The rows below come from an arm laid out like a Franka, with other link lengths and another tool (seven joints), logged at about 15 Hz.
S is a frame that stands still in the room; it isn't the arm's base.
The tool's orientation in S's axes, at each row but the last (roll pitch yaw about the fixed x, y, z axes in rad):
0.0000, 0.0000, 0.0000
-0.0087, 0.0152, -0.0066
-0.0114, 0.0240, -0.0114
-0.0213, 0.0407, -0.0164
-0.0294, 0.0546, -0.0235
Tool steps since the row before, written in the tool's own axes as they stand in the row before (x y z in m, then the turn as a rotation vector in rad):
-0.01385, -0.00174, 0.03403, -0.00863, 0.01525, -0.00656
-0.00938, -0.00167, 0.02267, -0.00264, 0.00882, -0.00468
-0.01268, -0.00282, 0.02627, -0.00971, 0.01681, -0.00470
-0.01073, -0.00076, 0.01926, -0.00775, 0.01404, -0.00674
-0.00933, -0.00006, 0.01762, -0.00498, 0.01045, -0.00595
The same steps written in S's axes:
-0.01385, -0.00174, 0.03403, -0.00863, 0.01525, -0.00656
-0.00904, -0.00141, 0.02282, -0.00265, 0.00880, -0.00472
-0.01207, -0.00238, 0.02660, -0.00963, 0.01687, -0.00466
-0.00994, -0.00019, 0.01969, -0.00780, 0.01402, -0.00672
-0.00834, 0.00065, 0.01810, -0.00507, 0.01039, -0.00597

